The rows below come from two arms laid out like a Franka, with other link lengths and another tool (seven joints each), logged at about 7 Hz.
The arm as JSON. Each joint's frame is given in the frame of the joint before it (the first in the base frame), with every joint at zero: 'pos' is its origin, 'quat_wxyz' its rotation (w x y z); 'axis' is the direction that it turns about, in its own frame. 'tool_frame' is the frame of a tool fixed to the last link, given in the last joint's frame.
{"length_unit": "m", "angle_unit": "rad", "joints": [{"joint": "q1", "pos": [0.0, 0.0, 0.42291], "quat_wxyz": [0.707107, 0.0, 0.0, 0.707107], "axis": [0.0, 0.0, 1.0]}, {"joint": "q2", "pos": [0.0, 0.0, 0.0], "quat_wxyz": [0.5, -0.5, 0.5, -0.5], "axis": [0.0, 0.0, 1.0]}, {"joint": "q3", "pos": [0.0, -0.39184, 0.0], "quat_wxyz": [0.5, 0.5, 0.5, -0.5], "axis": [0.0, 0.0, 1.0]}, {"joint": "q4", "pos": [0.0, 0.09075, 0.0], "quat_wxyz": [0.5, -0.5, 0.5, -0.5], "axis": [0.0, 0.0, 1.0]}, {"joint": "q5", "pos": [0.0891, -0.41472, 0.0], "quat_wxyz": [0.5, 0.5, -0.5, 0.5], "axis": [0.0, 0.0, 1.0]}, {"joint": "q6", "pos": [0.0, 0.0, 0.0], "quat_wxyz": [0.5, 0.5, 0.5, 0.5], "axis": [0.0, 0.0, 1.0]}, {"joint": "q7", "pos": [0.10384, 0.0, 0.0], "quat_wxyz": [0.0, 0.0, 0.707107, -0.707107], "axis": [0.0, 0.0, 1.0]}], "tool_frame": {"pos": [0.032, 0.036, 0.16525], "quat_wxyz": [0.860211, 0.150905, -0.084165, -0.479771]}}
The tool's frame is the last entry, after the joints.
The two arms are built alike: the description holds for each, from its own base.
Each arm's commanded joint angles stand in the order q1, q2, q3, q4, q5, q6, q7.
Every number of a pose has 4 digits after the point. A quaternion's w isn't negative.
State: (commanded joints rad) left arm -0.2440 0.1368 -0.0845 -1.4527 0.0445 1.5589 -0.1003; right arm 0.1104 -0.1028 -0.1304 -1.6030 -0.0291 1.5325 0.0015
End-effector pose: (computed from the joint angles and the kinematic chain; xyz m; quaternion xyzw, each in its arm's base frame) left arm 0.6036 -0.1595 0.7142 -0.3789 0.9128 -0.1375 0.0661; right arm 0.5354 0.0161 0.7762 -0.4683 0.8629 -0.1662 0.0921
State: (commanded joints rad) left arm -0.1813 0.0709 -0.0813 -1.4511 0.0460 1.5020 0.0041; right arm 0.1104 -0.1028 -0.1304 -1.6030 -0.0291 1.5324 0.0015
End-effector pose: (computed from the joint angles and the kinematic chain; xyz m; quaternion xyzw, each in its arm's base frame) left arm 0.5881 -0.1105 0.7516 -0.3617 0.9194 -0.1389 0.0675; right arm 0.5354 0.0161 0.7762 -0.4683 0.8629 -0.1662 0.0920
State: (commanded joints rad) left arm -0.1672 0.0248 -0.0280 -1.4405 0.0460 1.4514 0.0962; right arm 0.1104 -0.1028 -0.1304 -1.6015 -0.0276 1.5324 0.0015
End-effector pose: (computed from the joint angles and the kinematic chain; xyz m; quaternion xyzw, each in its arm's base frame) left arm 0.5746 -0.0656 0.7803 -0.3510 0.9235 -0.1389 0.0677; right arm 0.5355 0.0163 0.7770 -0.4681 0.8630 -0.1659 0.0930
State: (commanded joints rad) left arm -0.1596 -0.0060 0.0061 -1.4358 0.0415 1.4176 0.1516; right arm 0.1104 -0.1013 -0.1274 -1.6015 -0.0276 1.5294 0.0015
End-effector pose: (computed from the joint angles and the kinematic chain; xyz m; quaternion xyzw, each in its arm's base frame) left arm 0.5625 -0.0388 0.7974 -0.3454 0.9255 -0.1412 0.0653; right arm 0.5355 0.0181 0.7760 -0.4698 0.8624 -0.1649 0.0912
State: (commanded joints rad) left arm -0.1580 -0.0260 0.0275 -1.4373 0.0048 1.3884 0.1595; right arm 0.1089 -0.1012 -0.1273 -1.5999 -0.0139 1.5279 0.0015
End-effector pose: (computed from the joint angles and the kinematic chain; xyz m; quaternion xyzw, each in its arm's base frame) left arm 0.5507 -0.0302 0.8040 -0.3524 0.9215 -0.1544 0.0525; right arm 0.5354 0.0197 0.7771 -0.4689 0.8636 -0.1591 0.0945
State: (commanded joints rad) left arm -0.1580 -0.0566 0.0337 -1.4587 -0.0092 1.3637 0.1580; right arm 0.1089 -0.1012 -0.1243 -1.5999 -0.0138 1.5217 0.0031
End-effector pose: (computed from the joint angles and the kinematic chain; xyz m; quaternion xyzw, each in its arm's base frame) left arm 0.5347 -0.0268 0.8082 -0.3565 0.9200 -0.1571 0.0427; right arm 0.5343 0.0215 0.7766 -0.4700 0.8636 -0.1576 0.0920
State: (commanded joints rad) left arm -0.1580 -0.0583 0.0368 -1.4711 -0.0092 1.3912 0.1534; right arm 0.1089 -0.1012 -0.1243 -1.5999 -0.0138 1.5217 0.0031
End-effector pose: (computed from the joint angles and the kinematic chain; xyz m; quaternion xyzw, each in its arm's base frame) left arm 0.5384 -0.0256 0.8053 -0.3588 0.9180 -0.1609 0.0506; right arm 0.5343 0.0215 0.7766 -0.4700 0.8636 -0.1576 0.0920
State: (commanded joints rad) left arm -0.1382 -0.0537 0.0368 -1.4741 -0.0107 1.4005 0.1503; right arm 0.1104 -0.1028 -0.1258 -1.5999 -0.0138 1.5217 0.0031
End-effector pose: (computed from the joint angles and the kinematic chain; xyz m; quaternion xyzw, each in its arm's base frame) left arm 0.5418 -0.0157 0.8020 -0.3692 0.9137 -0.1612 0.0528; right arm 0.5338 0.0213 0.7775 -0.4699 0.8636 -0.1578 0.0927
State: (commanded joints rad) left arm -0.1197 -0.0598 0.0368 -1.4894 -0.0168 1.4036 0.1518; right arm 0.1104 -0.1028 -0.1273 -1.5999 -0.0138 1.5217 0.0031
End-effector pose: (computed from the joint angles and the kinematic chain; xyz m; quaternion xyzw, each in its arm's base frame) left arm 0.5400 -0.0065 0.7981 -0.3772 0.9104 -0.1622 0.0501; right arm 0.5338 0.0205 0.7774 -0.4692 0.8639 -0.1578 0.0926
